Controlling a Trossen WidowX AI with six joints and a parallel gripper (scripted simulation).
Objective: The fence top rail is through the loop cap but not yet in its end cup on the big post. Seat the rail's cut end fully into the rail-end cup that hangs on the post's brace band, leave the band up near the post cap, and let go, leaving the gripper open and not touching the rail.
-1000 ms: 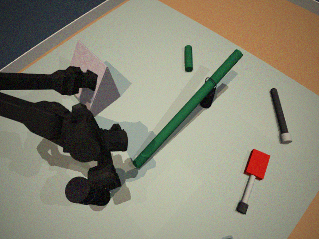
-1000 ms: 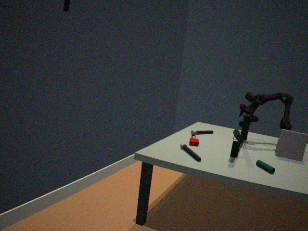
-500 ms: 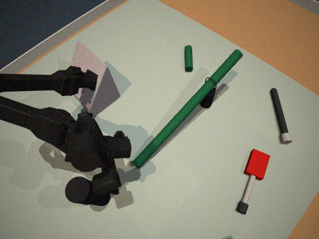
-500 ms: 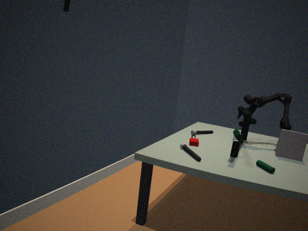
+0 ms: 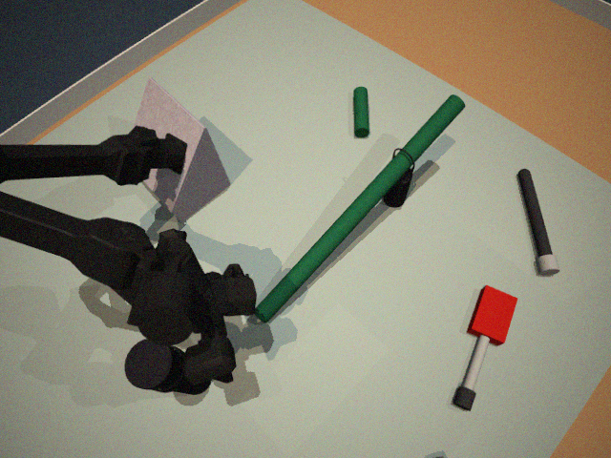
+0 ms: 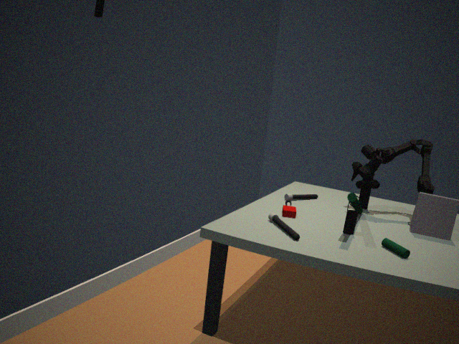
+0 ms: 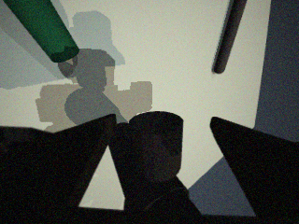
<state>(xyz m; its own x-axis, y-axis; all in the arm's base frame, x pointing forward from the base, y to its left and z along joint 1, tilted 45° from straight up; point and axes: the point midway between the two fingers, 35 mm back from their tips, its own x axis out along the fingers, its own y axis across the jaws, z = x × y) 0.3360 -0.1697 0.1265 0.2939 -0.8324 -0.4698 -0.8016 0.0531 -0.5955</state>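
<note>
My gripper tip is 3 cm past the dark rail-end cup, 1 cm to the left of it and 2 cm below it. Round my gripper tip: short dark post (2 cm ahead, 46 cm to the left, 2 cm below); then short green cylinder (17 cm behind, 61 cm to the left, 11 cm below); then red-headed mallet (32 cm ahead, 27 cm to the left, 11 cm below).
</note>
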